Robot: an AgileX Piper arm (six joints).
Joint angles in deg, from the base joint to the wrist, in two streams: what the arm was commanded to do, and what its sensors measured. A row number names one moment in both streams.
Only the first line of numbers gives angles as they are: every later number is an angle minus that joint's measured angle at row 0.
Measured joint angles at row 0:
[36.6 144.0 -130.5 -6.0 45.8 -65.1]
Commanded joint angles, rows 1 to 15:
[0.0 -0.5 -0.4 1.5 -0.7 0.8]
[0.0 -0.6 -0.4 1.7 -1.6 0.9]
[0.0 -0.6 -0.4 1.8 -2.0 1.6]
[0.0 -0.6 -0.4 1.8 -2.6 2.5]
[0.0 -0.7 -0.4 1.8 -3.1 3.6]
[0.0 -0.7 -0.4 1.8 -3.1 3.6]
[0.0 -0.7 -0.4 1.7 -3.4 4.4]
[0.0 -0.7 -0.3 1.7 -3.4 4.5]
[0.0 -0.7 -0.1 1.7 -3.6 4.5]
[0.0 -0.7 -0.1 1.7 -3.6 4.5]
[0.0 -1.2 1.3 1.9 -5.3 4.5]
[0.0 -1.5 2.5 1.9 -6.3 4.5]
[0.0 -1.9 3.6 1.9 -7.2 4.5]
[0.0 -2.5 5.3 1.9 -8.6 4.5]
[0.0 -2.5 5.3 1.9 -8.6 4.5]
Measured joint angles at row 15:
[0.0 -1.0 3.2 1.4 -6.4 4.1]
